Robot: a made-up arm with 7 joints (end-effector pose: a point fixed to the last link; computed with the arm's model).
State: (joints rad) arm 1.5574 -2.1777 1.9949 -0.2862 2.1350 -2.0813 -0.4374
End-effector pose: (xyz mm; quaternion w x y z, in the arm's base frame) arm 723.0 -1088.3 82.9 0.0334 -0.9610 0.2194 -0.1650
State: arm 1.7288 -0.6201 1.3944 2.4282 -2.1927 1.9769 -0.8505
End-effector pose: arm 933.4 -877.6 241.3 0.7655 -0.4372 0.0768 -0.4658
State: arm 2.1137 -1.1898 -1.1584 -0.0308 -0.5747 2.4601 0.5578
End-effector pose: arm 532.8 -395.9 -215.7 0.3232 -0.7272 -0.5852 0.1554
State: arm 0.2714 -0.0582 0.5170 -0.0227 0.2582 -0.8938 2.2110
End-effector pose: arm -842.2 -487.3 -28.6 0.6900 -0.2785 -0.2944 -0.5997
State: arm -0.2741 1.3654 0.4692 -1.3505 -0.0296 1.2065 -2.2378
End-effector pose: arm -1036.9 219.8 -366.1 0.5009 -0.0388 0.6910 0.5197
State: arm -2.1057 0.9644 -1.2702 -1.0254 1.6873 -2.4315 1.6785
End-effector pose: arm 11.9 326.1 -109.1 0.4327 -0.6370 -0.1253 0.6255
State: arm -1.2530 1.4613 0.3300 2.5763 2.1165 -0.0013 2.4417
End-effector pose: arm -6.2 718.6 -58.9 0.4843 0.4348 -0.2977 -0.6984
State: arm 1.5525 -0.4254 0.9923 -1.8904 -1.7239 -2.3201 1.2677
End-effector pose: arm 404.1 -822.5 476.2 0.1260 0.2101 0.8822 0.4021
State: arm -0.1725 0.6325 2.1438 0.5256 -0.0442 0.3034 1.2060
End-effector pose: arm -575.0 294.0 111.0 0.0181 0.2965 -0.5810 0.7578
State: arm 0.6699 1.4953 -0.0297 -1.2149 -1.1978 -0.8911 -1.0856
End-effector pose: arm -194.2 -659.2 664.1 0.1519 -0.8742 -0.2822 -0.3647
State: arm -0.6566 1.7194 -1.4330 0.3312 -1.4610 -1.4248 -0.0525
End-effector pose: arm -267.2 -462.0 203.7 0.3954 -0.7463 -0.2102 -0.4924
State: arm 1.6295 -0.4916 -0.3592 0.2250 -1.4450 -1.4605 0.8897
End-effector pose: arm 153.7 -832.1 -458.9 0.8489 -0.5181 -0.0125 -0.1037
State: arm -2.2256 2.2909 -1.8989 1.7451 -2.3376 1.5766 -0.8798
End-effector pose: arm 126.2 63.8 525.4 0.6088 -0.1607 -0.3655 -0.6855
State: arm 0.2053 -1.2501 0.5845 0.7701 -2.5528 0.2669 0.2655
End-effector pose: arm -1055.2 -414.8 -130.0 0.1982 -0.1874 0.7649 -0.5836
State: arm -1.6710 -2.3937 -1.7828 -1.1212 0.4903 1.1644 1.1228
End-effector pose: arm -125.3 95.1 -45.3 0.4761 -0.5962 0.4783 0.4350
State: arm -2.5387 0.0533 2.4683 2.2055 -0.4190 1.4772 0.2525
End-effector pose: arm 320.7 638.4 138.8 0.9597 0.1705 0.2229 0.0147
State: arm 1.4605 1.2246 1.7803 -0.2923 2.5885 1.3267 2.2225
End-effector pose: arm -300.2 -543.6 204.7 0.0151 0.8559 -0.5064 0.1038
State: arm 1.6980 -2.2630 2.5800 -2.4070 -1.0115 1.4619 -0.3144
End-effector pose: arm 582.5 -540.0 -15.6 0.5095 -0.5512 -0.2949 -0.5913
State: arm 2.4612 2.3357 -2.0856 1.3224 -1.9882 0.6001 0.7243
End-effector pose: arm 134.1 78.1 -16.2 0.5592 0.0560 -0.0249 0.8268
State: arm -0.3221 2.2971 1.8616 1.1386 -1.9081 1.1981 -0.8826
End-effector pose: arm -385.7 529.8 204.4 0.0880 0.6633 0.4723 0.5737
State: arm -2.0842 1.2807 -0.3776 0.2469 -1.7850 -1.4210 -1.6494
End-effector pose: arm -366.4 939.7 -482.2 0.1841 0.1934 0.5330 -0.8029
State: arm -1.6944 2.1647 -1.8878 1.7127 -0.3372 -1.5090 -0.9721
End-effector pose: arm -481.1 401.2 -537.6 0.5875 -0.3862 0.5268 0.4777
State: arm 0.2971 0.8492 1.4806 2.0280 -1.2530 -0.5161 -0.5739
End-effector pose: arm -435.2 66.8 -307.2 0.4911 0.3153 0.4935 -0.6449
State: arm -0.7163 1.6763 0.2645 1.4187 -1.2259 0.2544 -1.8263
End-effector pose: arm -68.5 285.0 -138.6 0.9726 -0.1524 -0.0338 -0.1723
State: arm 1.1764 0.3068 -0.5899 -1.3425 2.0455 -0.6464 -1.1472
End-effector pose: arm 470.3 -1138.3 -329.1 0.4530 0.7022 -0.2814 -0.4717
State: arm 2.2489 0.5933 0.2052 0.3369 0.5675 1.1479 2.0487
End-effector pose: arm 535.3 -711.2 -56.7 0.8415 -0.4329 0.2432 0.2130
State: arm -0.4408 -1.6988 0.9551 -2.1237 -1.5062 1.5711 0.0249
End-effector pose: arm -723.0 -124.0 246.5 0.6552 0.5458 -0.4893 -0.1827
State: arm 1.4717 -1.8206 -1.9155 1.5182 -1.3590 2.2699 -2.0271
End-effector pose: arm -580.3 -316.8 -350.7 0.0524 -0.2351 0.2420 0.9399
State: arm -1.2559 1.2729 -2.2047 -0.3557 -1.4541 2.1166 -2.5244
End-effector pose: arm -514.7 191.2 -470.9 0.4533 0.4854 0.4410 -0.6037
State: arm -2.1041 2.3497 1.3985 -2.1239 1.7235 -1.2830 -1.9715
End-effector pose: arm 675.8 -93.1 227.2 0.1332 -0.7398 0.6264 -0.2064
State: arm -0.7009 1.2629 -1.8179 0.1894 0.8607 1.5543 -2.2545
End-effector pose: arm -933.2 36.5 -71.4 0.1483 -0.1806 -0.2134 -0.9486
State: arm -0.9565 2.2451 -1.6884 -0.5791 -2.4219 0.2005 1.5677
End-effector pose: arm -274.9 -26.8 279.5 0.3273 0.5142 -0.6529 -0.4497
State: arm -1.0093 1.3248 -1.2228 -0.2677 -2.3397 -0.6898 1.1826
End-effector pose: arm -761.9 -42.7 -63.9 0.3209 -0.0962 0.5428 0.7702
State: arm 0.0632 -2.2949 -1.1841 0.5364 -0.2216 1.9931 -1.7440
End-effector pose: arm -977.5 159.3 -217.9 0.4021 0.0282 0.7382 0.5410
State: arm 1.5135 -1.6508 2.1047 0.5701 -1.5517 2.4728 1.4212
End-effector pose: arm 472.4 -401.9 -156.1 0.3815 -0.3910 0.4195 -0.7250
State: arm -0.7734 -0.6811 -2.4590 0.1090 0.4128 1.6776 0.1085
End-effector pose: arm -396.7 519.6 82.0 0.4886 -0.0331 -0.7879 0.3734
